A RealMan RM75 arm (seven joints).
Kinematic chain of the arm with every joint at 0, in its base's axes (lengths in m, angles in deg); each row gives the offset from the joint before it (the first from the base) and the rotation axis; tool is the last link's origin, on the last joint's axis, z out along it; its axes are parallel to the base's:
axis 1: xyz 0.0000 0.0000 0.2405 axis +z
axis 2: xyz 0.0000 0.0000 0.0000 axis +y
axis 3: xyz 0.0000 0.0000 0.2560 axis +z
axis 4: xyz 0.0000 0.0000 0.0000 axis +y
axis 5: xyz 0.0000 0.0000 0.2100 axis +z
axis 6: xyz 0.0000 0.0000 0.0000 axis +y
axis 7: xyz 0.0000 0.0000 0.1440 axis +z
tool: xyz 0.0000 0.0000 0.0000
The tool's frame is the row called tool.
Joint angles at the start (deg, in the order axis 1, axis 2, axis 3, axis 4, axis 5, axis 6, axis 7):
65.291 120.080 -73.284 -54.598 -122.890 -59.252 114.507
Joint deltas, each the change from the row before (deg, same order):
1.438 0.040 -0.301 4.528 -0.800 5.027 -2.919
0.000 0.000 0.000 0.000 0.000 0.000 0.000
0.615 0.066 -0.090 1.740 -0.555 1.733 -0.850
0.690 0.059 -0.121 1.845 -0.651 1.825 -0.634
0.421 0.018 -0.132 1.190 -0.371 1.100 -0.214
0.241 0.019 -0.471 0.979 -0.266 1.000 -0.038
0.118 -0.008 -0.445 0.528 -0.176 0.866 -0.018
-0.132 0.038 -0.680 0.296 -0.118 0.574 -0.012
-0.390 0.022 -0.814 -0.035 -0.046 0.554 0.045
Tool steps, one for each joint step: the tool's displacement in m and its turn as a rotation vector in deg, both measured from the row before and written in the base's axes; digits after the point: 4 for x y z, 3 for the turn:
0.0053 0.0117 -0.0074 3.245 -1.401 0.515
0.0000 0.0000 0.0000 0.000 0.000 0.000
0.0023 0.0039 -0.0032 1.090 -0.785 0.072
0.0024 0.0040 -0.0033 1.123 -0.847 -0.064
0.0018 0.0023 -0.0022 0.606 -0.516 -0.199
0.0023 0.0014 -0.0027 0.436 -0.588 -0.196
0.0011 0.0011 -0.0014 0.509 -0.384 0.011
0.0022 -0.0001 -0.0022 0.201 -0.532 0.043
0.0026 -0.0003 -0.0016 0.256 -0.438 0.069

